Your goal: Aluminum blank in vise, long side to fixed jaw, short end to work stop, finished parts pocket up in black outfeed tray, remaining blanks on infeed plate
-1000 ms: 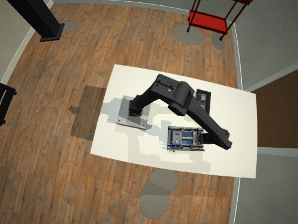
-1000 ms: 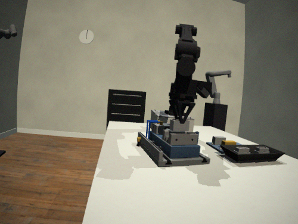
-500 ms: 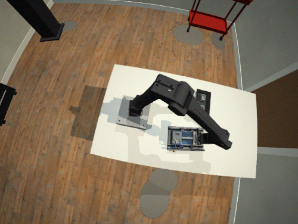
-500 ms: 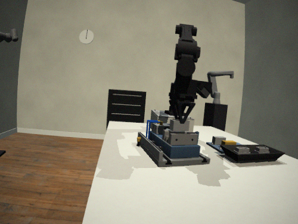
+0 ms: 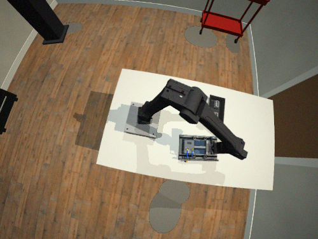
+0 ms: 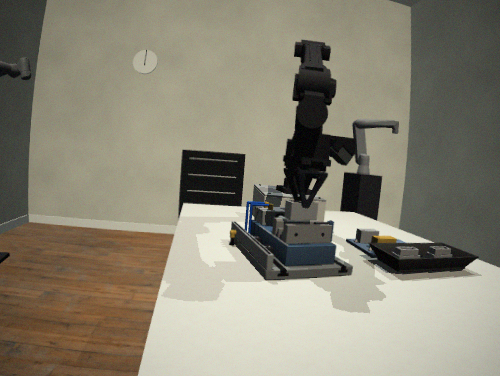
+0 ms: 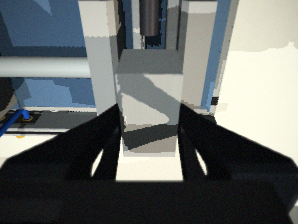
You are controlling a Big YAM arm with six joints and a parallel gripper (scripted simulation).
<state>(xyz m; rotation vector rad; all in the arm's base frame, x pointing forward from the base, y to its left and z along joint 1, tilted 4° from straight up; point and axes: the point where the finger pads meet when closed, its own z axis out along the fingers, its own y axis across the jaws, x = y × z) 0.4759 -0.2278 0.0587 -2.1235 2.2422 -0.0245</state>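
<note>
The dark rod is 50 mm to the left of my hand and 50 mm below it. Round my hand: yellow brass blank (290 mm to the left, 110 mm below, 40 mm behind); then light cylinder (90 mm behind, 60 mm below, 10 mm to the left); then vise (100 mm below, 70 mm behind, 10 mm to the left).
</note>
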